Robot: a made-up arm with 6 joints. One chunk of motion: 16 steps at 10 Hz.
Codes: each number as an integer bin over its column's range. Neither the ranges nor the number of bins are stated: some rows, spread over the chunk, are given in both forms.
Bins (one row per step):
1: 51 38 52 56 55 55
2: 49 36 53 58 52 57
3: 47 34 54 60 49 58
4: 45 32 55 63 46 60
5: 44 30 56 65 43 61
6: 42 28 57 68 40 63
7: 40 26 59 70 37 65
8: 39 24 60 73 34 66
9: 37 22 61 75 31 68
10: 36 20 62 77 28 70
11: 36 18 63 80 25 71
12: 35 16 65 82 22 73
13: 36 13 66 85 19 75
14: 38 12 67 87 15 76
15: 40 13 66 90 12 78
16: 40 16 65 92 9 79
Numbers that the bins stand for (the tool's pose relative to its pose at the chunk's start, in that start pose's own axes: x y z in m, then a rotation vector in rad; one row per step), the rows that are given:
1: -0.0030 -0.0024 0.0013 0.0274 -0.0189 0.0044
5: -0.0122 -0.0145 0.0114 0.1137 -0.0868 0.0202
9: -0.0214 -0.0267 0.0240 0.2097 -0.1546 0.0386
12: -0.0240 -0.0358 0.0341 0.2769 -0.2056 0.0517
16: -0.0175 -0.0358 0.0341 0.3728 -0.2791 0.0675
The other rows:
2: -0.0057 -0.0055 0.0038 0.0466 -0.0359 0.0097
3: -0.0083 -0.0085 0.0064 0.0658 -0.0528 0.0123
4: -0.0109 -0.0115 0.0089 0.0945 -0.0698 0.0176
6: -0.0148 -0.0176 0.0139 0.1425 -0.1037 0.0255
7: -0.0175 -0.0206 0.0190 0.1617 -0.1207 0.0307
8: -0.0188 -0.0236 0.0215 0.1905 -0.1377 0.0333
10: -0.0227 -0.0297 0.0266 0.2289 -0.1716 0.0438
11: -0.0227 -0.0327 0.0291 0.2577 -0.1886 0.0465
13: -0.0227 -0.0403 0.0367 0.3057 -0.2225 0.0570
14: -0.0201 -0.0418 0.0392 0.3248 -0.2452 0.0596
15: -0.0175 -0.0403 0.0367 0.3536 -0.2621 0.0648

